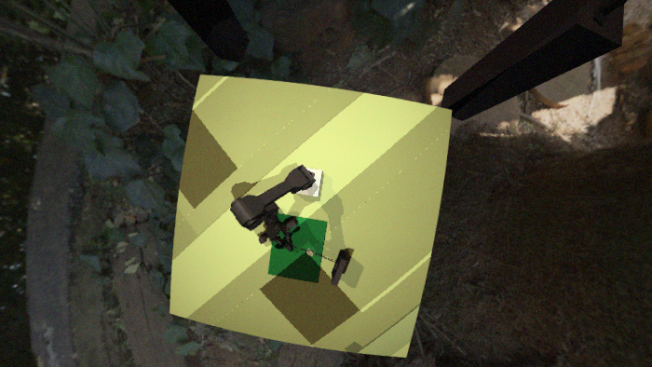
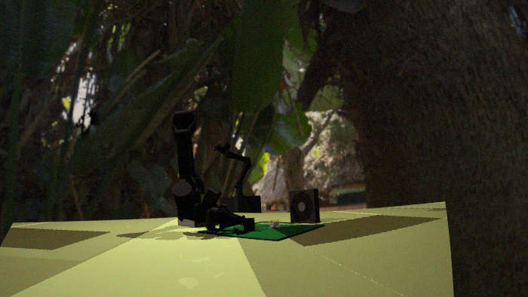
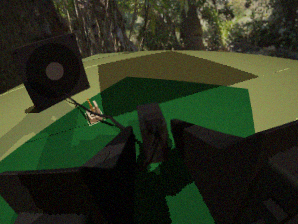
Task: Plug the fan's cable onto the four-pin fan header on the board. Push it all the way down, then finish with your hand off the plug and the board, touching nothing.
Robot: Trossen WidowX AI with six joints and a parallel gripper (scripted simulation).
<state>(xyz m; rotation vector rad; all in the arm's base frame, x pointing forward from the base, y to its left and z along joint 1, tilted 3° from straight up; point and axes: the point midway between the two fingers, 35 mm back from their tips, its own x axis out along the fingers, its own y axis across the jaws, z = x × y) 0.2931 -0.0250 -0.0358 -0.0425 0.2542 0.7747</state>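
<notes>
The dark plug lies 1 cm below my gripper tip and 1 cm ahead of it. Also, from my gripper tip: four-pin header: 11 cm to the left, 3 cm below, 1 cm ahead; black fan: 24 cm to the left, 2 cm ahead, 2 cm above; green board: 5 cm below, 4 cm to the left, 1 cm ahead.
</notes>
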